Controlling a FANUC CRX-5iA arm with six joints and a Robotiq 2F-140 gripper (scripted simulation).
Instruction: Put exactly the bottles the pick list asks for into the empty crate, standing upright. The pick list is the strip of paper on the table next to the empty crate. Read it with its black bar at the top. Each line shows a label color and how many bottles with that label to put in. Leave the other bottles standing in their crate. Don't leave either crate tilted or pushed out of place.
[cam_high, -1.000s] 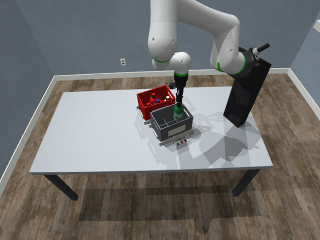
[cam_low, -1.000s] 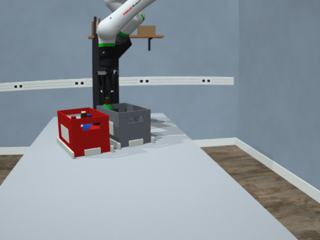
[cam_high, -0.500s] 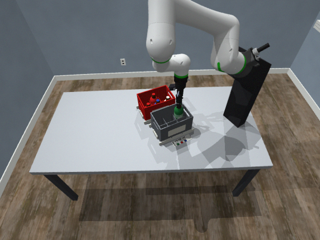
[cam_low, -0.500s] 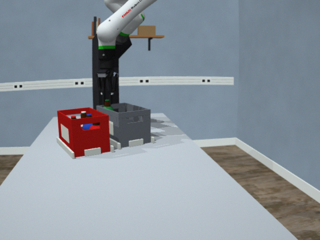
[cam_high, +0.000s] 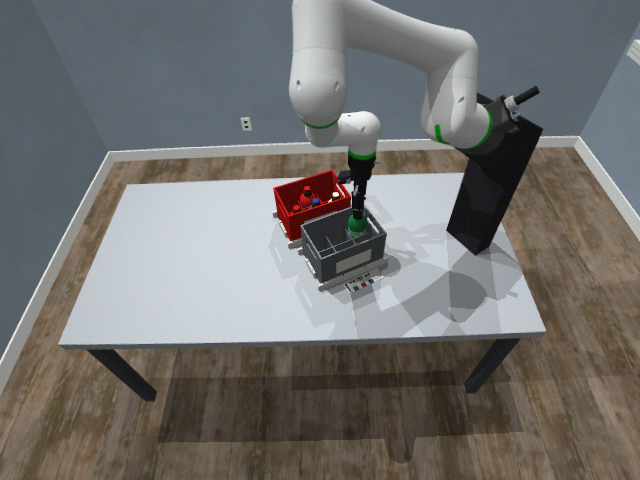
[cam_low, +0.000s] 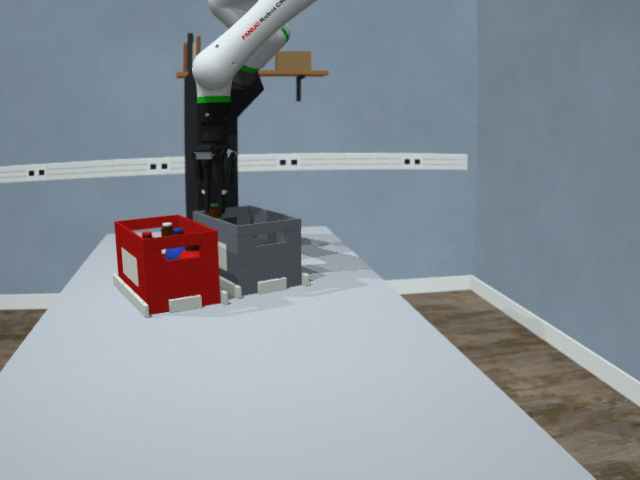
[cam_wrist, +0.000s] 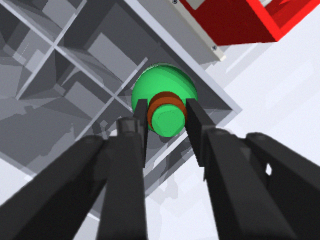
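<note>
Right now the red bottle is 25 cm ahead of my hand, 12 cm below it and 10 cm to the right of it. The rest, counted from my hand: white-capped bottle (12 cm below, 12 cm ahead, 10 cm to the right); grey crate (12 cm below, 9 cm to the left, 3 cm ahead); green-label bottle (8 cm below).
</note>
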